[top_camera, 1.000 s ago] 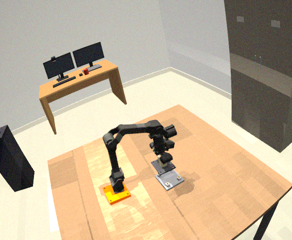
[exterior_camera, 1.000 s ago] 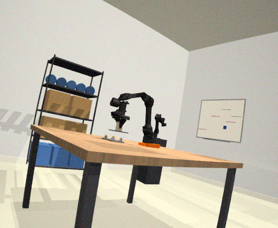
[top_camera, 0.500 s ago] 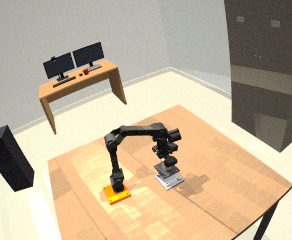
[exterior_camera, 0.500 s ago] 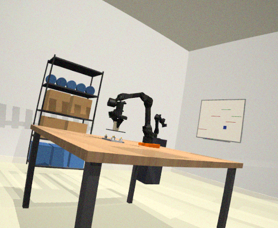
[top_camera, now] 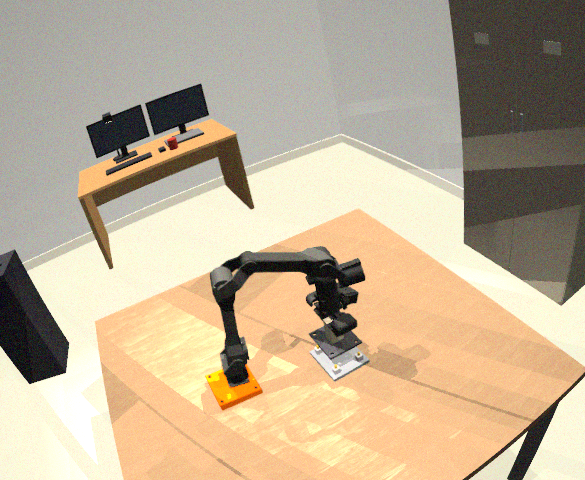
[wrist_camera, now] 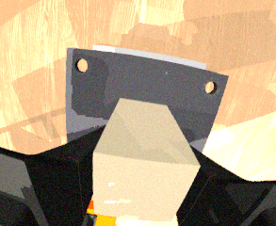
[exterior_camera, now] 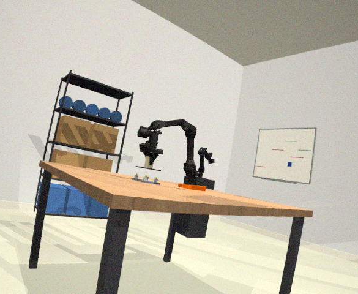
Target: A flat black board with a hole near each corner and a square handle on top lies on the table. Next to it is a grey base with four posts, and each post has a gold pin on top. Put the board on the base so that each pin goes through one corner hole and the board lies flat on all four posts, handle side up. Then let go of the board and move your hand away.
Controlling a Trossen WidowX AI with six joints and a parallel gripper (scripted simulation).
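Now: the grey base 10 mm to the right of my gripper tip and 100 mm below it. The rest, counted from my gripper tip: black board (10 mm below).
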